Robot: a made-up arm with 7 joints.
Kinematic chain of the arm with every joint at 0, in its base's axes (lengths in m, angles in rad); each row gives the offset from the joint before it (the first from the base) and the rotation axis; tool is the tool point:
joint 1: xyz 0 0 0.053 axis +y
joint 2: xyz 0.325 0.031 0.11 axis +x
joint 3: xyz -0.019 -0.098 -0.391 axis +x
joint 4: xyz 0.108 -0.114 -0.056 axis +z
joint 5: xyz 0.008 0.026 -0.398 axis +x
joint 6: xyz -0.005 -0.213 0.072 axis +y
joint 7: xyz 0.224 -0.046 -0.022 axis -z
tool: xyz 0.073 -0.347 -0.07
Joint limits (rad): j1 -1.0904..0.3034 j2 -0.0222..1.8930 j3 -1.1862..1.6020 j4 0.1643..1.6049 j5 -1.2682..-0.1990 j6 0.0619..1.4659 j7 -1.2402..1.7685
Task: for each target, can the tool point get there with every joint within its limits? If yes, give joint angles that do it. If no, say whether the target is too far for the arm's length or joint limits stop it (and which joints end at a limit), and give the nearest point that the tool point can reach.
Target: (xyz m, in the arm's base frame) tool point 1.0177 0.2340 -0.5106
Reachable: yes | joints -0.0181 0.2515 0.8214 1.4212 -0.4817 0.9987 0.2178
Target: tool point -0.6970 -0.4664 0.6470
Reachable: no: joint limits stop it (at a limit: joint 1, joint 2, joint 3, joint 4, joint 6) | nearest point -0.0533 -0.4866 0.5974 | short by 0.646 m
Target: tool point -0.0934 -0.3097 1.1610
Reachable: no: joint limits stop it (at a limit: joint 2, joint 3, joint 4, joint 5) | nearest point -0.0856 -0.1195 1.0690 | short by 0.211 m
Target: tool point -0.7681 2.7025 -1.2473
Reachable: no: too far | nearest point 0.2500 1.2599 -0.6718 | short by 1.857 m
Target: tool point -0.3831 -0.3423 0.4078
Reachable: no: joint limits stop it (at a limit: joint 1, joint 2, joint 3, joint 4, joint 6) | nearest point -0.0383 -0.3713 0.5665 | short by 0.381 m
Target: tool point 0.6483 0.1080 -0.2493
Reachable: yes | joints 0.0080 1.1346 -0.6215 1.0795 -0.9699 0.4738 0.8763
